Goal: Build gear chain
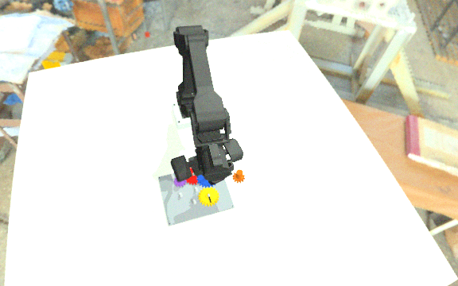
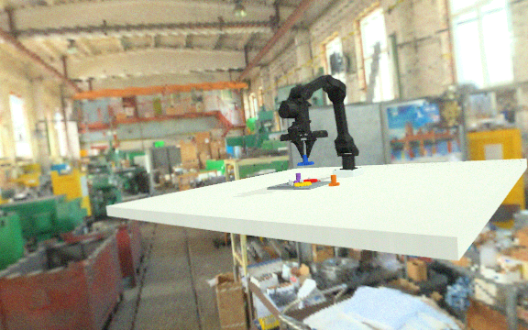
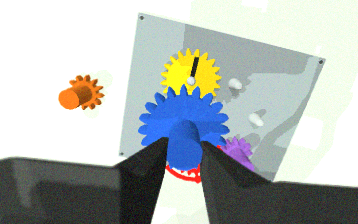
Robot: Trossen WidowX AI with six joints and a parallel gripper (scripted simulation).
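Right now my gripper tip is 9 cm above the purple gear, 8 cm to the left of it and 5 cm past it. From my gripper tip the other things lie so: blue gear (1 cm below); then red gear (10 cm below, 6 cm behind, 3 cm to the right); then yellow gear (10 cm below, 3 cm ahead).
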